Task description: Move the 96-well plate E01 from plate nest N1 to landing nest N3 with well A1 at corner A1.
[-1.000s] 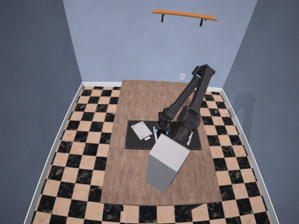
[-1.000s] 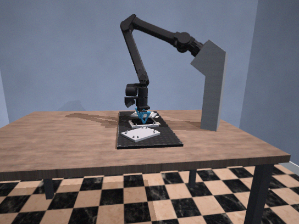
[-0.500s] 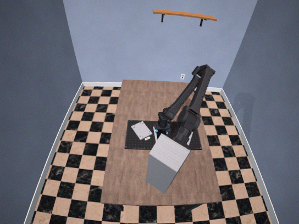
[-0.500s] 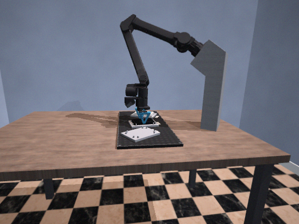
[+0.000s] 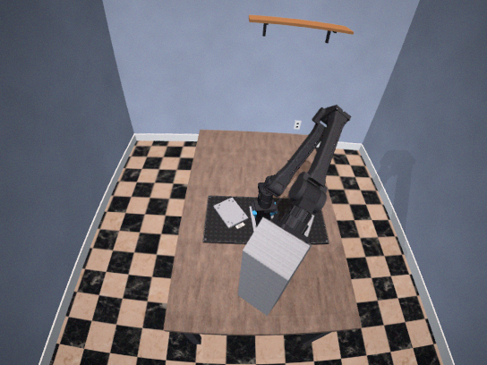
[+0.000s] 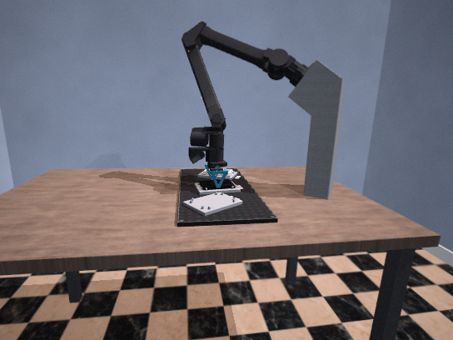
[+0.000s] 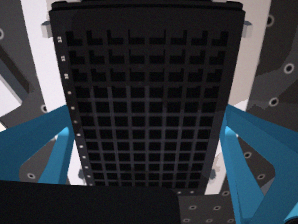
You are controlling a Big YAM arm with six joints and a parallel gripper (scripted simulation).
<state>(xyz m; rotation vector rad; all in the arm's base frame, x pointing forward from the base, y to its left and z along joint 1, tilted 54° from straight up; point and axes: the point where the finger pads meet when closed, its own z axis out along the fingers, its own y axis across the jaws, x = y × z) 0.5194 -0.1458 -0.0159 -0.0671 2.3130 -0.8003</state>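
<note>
The black 96-well plate is 1 cm below my hand. Also, from my hand: white nest: 8 cm ahead, 15 cm to the left, 2 cm below; then nest label: 1 cm behind, 13 cm to the left, 3 cm below; then white well plate: 10 cm behind, 18 cm to the right, 1 cm below.
</note>
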